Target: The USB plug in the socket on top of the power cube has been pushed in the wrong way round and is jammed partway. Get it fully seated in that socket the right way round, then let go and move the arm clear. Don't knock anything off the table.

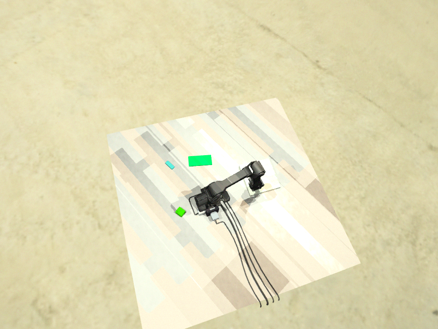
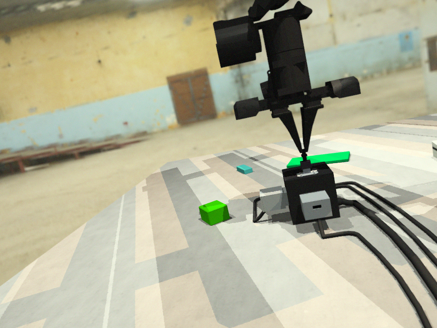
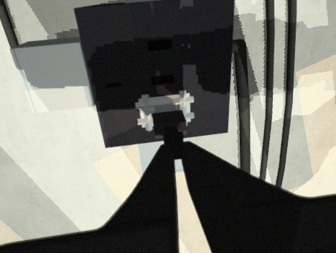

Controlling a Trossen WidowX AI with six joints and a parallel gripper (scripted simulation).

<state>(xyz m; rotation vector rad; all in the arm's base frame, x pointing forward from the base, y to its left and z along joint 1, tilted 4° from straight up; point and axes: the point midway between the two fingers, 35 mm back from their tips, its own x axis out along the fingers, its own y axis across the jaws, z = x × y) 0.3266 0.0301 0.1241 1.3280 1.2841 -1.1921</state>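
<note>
The USB plug is 2 cm below my gripper tip. Also, from my gripper tip: green block: 18 cm ahead, 10 cm below, 8 cm to the right; flat green slab: 36 cm to the right, 11 cm below, 8 cm behind.
</note>
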